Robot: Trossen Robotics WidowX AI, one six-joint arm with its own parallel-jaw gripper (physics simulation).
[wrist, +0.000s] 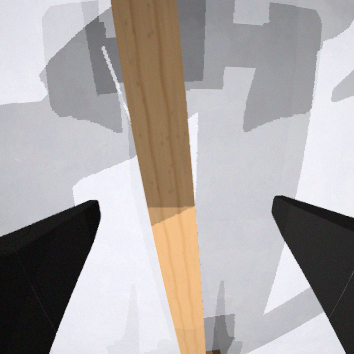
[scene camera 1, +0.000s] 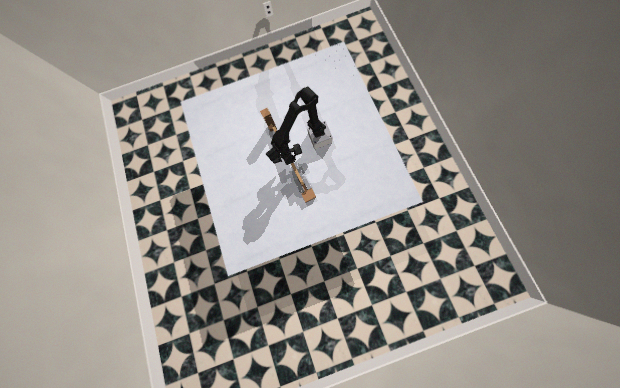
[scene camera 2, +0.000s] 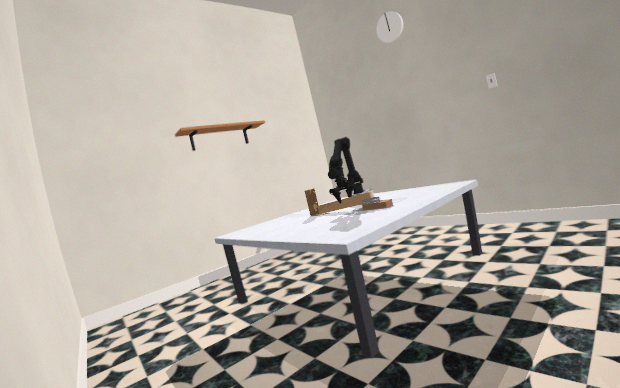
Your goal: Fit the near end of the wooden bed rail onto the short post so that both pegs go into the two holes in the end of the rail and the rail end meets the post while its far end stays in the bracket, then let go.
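Places are measured from the arm's base along level axes (x ahead, y left, z up), in centimetres.
Where they show: gripper, fingertip midpoint: (wrist: 187, 206) (scene camera 2: 345, 201); arm's base, origin of the base link: (scene camera 1: 318, 131) (scene camera 2: 359, 192).
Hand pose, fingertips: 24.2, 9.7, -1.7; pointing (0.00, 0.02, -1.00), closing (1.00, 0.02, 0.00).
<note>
Each offset is from my fingertips to the centre of the thing, as dx, dy, dz. "spot": to the spot under its first point. Level surfaces: height alone.
The wooden rail @[-0.3, -2.9, -1.2] (scene camera 1: 298, 174) (scene camera 2: 331, 206) (wrist: 170, 165) runs from the short upright post @[spot: +3.7, -27.7, +11.8] (scene camera 1: 265, 113) (scene camera 2: 311, 201) to the bracket @[spot: -4.6, +26.9, -2.6] (scene camera 1: 309, 195) (scene camera 2: 378, 204). Its far end lies at the bracket. Its near end is close to the foot of the post; whether they touch, and where the pegs and holes are, cannot be told. A small brown bit by the rail's end shows at the bottom edge of the wrist view. My gripper (scene camera 1: 290, 160) (scene camera 2: 345, 198) (wrist: 187, 206) is open, low over the middle part of the rail, one finger on each side, with space between each finger and the rail.
The white table @[dz -6.2] (scene camera 1: 360, 170) (scene camera 2: 280, 235) carries the arm's base (scene camera 1: 321, 138), which stands to one side of the rail. The arm bends up and over from the base to the rail. Its shadows fall across the table. A wall shelf (scene camera 2: 220, 128) hangs beyond the table.
</note>
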